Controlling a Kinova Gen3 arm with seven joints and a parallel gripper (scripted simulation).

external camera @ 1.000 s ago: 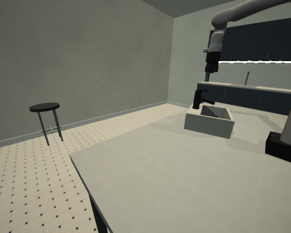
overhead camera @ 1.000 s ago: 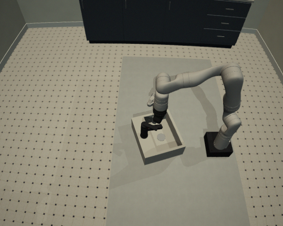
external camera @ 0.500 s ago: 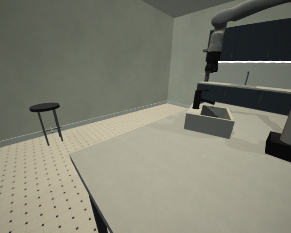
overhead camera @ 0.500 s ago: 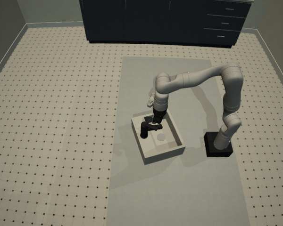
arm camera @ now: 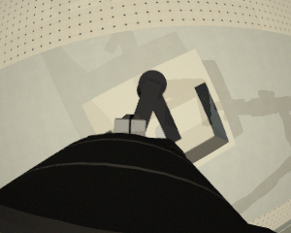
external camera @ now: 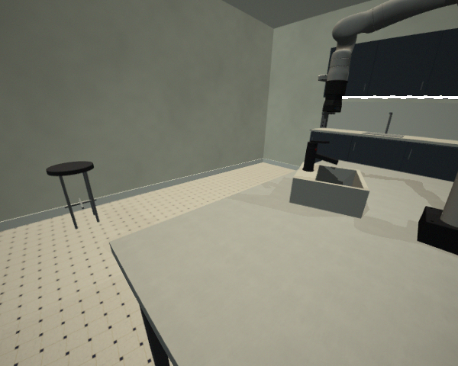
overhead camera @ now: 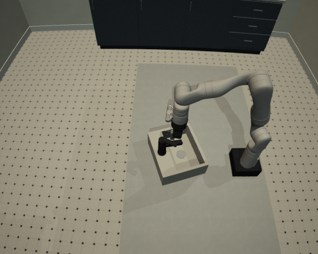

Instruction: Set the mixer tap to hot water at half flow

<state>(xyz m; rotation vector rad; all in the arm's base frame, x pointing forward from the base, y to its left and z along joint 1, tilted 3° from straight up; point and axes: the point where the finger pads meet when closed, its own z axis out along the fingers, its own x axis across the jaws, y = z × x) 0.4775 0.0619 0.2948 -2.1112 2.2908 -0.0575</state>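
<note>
Right now the lever is 1 cm ahead of my hand, 2 cm to the right of it and 8 cm below it. From my hand the other things lie so: sink basin 5 cm behind, 8 cm to the right, 31 cm below.
</note>
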